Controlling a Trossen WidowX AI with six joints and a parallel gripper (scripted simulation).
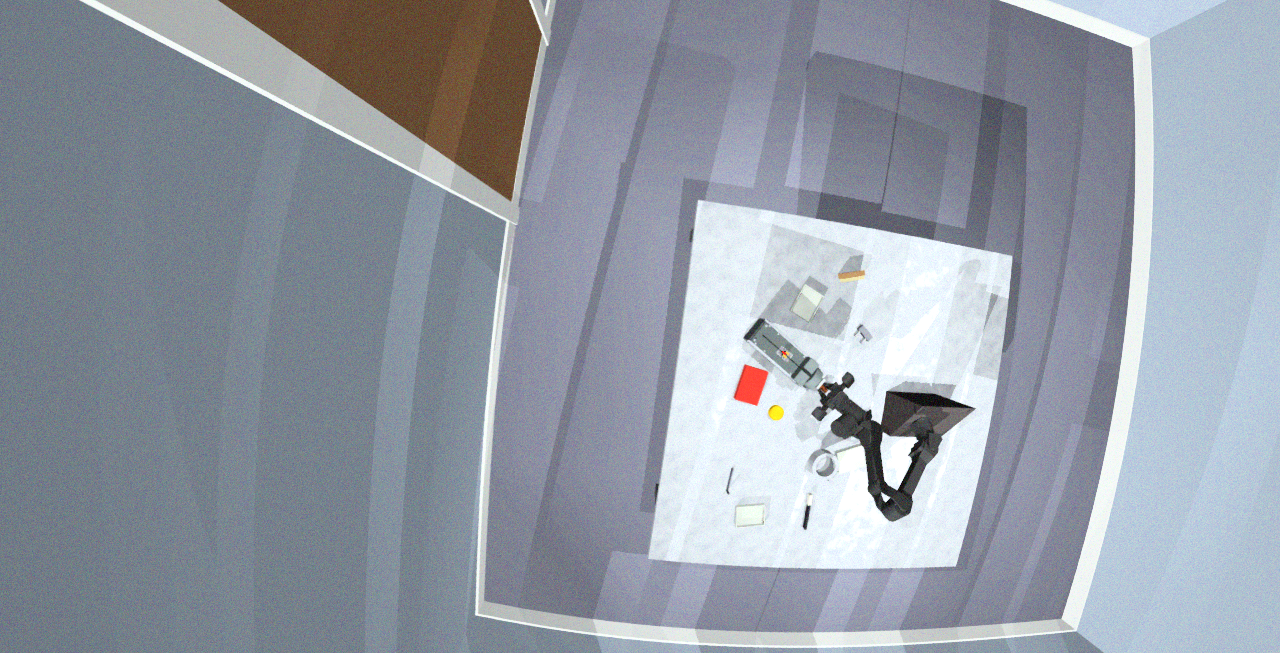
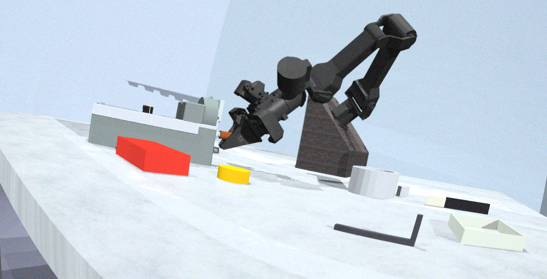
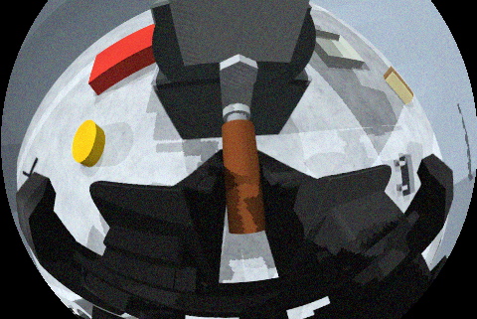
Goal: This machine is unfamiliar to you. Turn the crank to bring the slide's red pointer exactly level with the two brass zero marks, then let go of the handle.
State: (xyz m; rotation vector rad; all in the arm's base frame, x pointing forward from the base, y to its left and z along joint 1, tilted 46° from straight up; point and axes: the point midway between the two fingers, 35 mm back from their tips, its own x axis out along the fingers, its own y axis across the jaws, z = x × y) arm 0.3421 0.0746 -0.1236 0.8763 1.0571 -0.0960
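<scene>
The brown handle is 20 mm behind my gripper tip, 20 mm above it and 10 mm to the left of it. Also, from my gripper tip: yellow disc (140 mm to the left, 100 mm ahead, 30 mm below); red pointer (160 mm ahead, 80 mm to the right, 50 mm above); black L-shaped bar (430 mm to the left, 190 mm ahead, 20 mm below).
</scene>
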